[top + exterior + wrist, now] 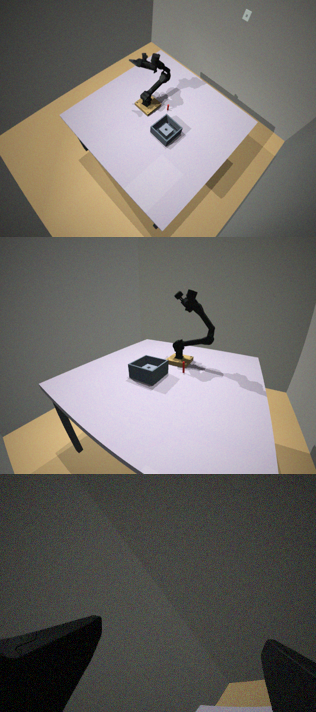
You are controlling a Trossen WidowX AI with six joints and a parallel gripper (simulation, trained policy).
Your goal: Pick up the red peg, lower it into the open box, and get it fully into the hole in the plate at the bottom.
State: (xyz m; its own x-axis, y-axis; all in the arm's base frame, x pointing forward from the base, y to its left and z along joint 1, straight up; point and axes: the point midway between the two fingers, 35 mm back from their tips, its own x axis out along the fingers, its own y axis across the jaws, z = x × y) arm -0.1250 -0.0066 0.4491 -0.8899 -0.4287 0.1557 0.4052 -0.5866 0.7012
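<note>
My gripper tip is now 34 cm short of the red peg, 10 cm to the right of it and 45 cm above it. The rest, counted from my gripper tip: dark grey box 46 cm ahead, 11 cm to the right, 46 cm below; grey plate 46 cm ahead, 11 cm to the right, 44 cm below.
</note>
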